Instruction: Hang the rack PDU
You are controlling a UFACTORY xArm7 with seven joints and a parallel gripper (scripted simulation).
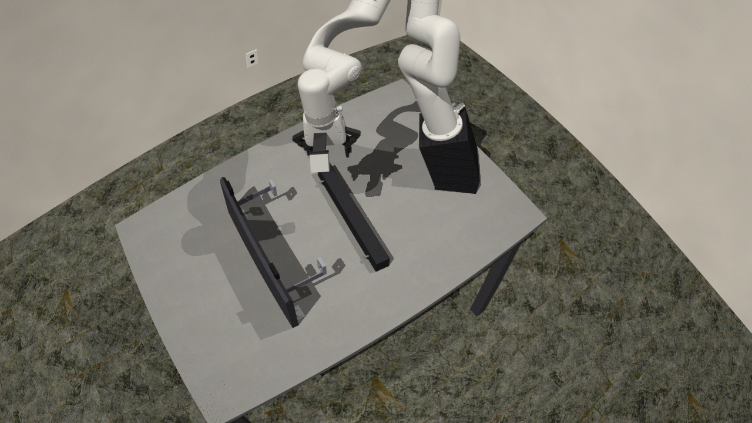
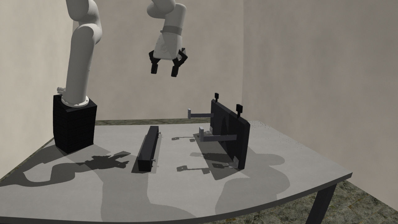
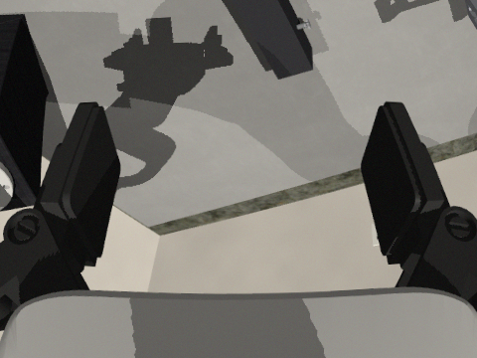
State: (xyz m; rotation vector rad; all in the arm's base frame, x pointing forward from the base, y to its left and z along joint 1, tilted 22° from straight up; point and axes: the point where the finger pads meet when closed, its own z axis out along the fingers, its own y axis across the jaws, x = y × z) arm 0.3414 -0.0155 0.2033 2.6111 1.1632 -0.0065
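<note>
My hand is 29 cm above the rack PDU, 4 cm past it and 2 cm to the right of it. Also, from my hand: upright panel: 26 cm ahead, 23 cm below, 3 cm to the right.
</note>
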